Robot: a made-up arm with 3 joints.
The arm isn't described. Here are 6 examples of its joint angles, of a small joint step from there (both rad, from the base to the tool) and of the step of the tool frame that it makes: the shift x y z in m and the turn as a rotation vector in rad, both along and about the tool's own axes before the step.
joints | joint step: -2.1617 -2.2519 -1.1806 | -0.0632 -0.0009 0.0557
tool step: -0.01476 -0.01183 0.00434 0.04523 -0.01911 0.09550
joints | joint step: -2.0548 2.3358 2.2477 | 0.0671 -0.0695 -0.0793
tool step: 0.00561 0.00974 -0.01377 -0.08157 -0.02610 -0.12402
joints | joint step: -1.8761 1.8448 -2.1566 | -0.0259 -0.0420 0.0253
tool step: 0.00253 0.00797 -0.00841 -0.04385 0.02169 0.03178
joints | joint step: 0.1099 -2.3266 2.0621 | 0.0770 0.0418 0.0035
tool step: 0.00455 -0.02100 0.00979 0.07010 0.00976 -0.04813
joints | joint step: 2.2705 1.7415 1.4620 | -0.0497 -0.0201 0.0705
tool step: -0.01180 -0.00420 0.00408 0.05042 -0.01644 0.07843
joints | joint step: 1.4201 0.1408 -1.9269 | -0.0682 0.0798 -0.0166
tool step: -0.00511 -0.01810 0.00982 0.01698 -0.07891 -0.08370
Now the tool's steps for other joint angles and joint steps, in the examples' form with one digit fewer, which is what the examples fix.
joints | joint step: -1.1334 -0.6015 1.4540 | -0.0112 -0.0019 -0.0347
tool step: 0.0037 0.0021 -0.0007 -0.0060 -0.0027 -0.0439
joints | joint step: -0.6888 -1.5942 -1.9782 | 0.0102 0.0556 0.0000
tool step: -0.0124 -0.0017 0.0068 0.0127 -0.0551 0.0000
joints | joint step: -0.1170 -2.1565 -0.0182 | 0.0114 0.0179 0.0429
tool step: -0.0010 0.0048 -0.0006 -0.0179 0.0096 0.0367
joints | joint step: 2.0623 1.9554 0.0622 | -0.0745 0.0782 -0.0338
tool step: 0.0093 0.0158 -0.0038 -0.0750 0.0714 -0.0031
